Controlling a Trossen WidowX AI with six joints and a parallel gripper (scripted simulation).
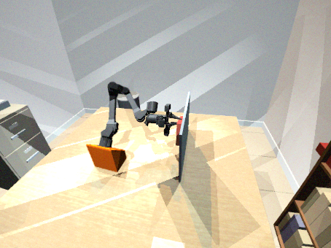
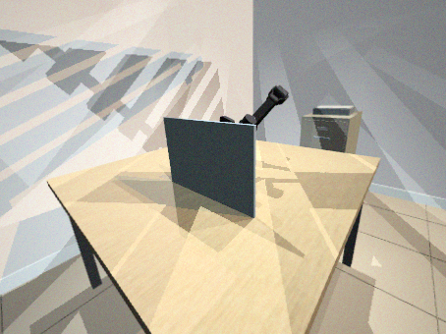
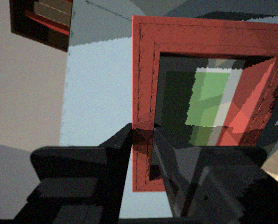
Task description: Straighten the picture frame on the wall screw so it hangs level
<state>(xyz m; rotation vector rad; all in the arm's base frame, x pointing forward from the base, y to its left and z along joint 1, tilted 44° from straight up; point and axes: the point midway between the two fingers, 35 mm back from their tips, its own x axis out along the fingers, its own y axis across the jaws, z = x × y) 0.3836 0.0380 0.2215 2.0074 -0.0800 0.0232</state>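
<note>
Right now the red picture frame is 20 mm to the right of my gripper tip and 50 mm below it. The rest, counted from my gripper tip: pale blue wall panel: 20 mm ahead, 10 mm to the right, 60 mm below.
</note>
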